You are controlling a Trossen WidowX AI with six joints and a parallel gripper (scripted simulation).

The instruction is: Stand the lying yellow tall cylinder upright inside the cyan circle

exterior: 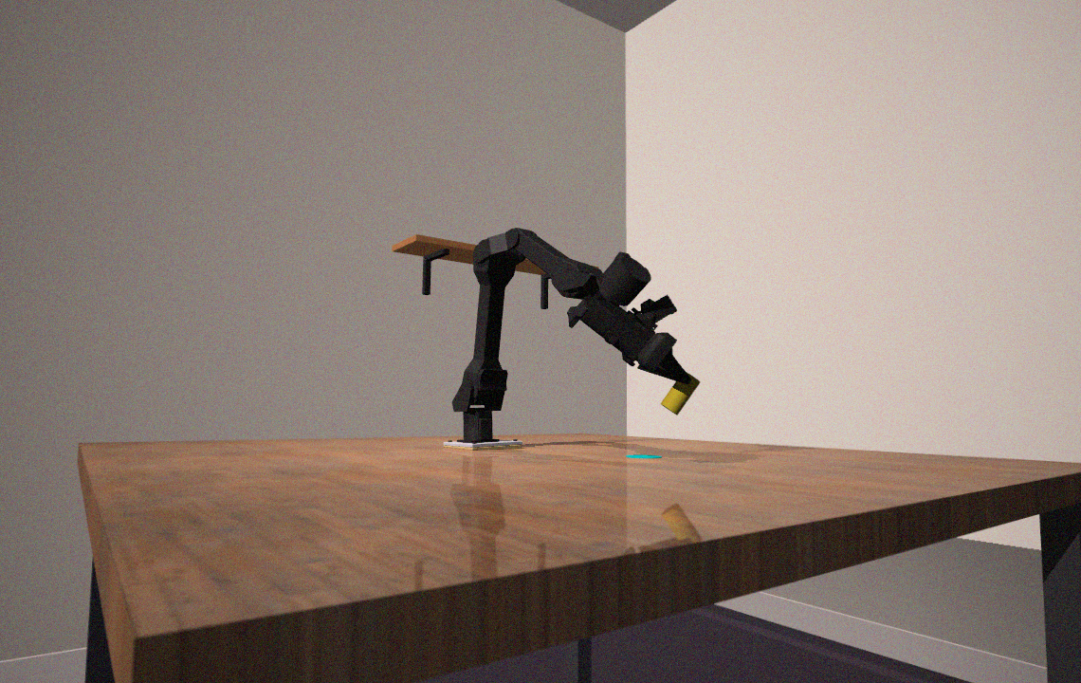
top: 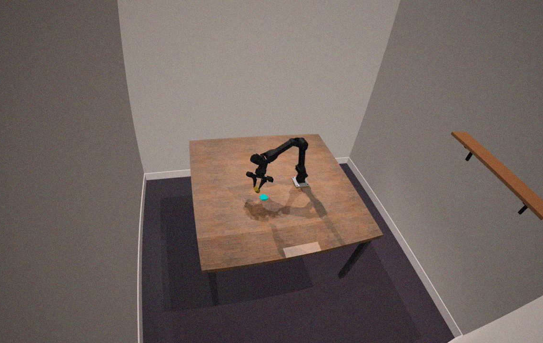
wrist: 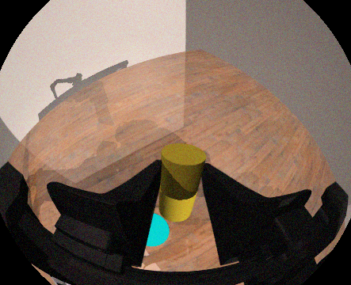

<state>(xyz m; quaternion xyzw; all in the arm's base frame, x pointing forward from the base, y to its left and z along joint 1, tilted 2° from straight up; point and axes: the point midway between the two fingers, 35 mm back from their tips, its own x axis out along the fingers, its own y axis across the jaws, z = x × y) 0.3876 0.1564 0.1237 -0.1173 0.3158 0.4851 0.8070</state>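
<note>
Now: the cyan circle 130 mm below my gripper tip, 70 mm behind it and 30 mm to the right of it. From my gripper tip the other things lie so: yellow tall cylinder (20 mm below, 10 mm to the right, 10 mm behind).
</note>
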